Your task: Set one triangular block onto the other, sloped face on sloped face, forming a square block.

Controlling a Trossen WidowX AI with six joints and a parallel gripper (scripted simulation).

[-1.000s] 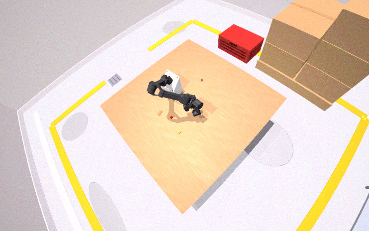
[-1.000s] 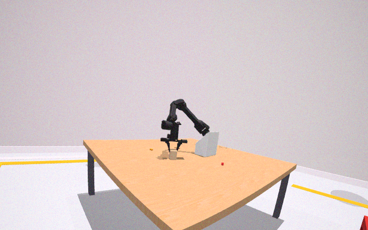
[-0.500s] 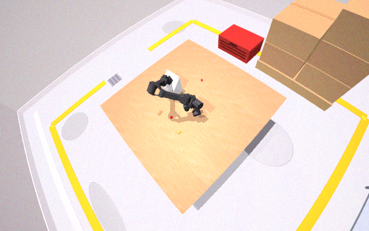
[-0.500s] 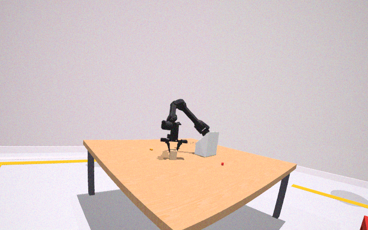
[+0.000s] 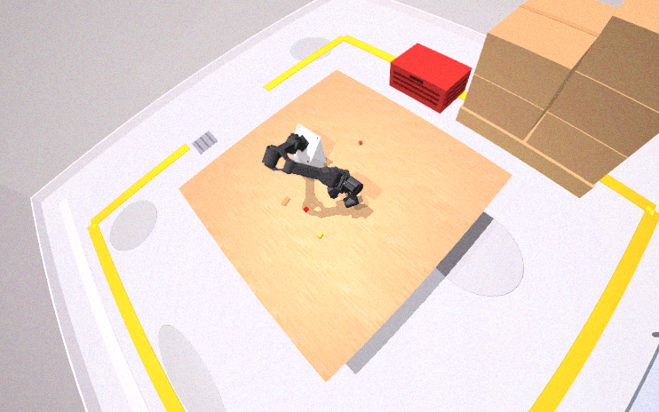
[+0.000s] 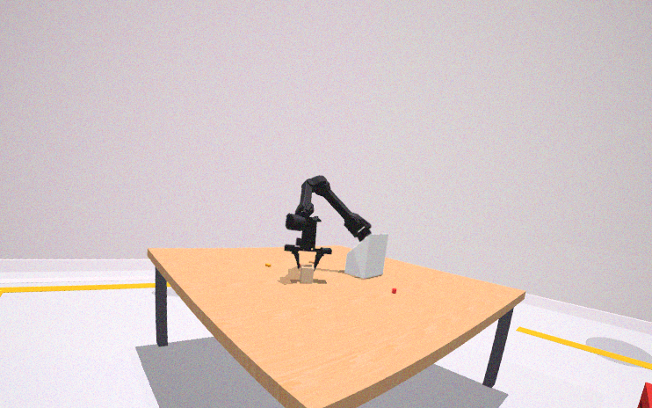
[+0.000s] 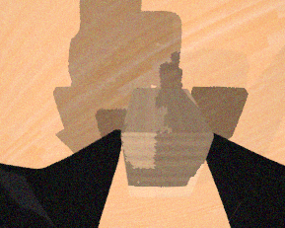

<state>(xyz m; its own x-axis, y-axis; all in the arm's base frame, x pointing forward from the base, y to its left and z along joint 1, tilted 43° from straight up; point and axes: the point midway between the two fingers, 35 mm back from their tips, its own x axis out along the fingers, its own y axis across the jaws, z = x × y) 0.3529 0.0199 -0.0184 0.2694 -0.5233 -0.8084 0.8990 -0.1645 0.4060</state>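
Right now my gripper tip is 1 cm below the tan triangular block. The rest, counted from my gripper tip: orange piece (6 cm ahead, 23 cm to the right, 3 cm below); then small red cube (25 cm behind, 26 cm to the left, 3 cm below).
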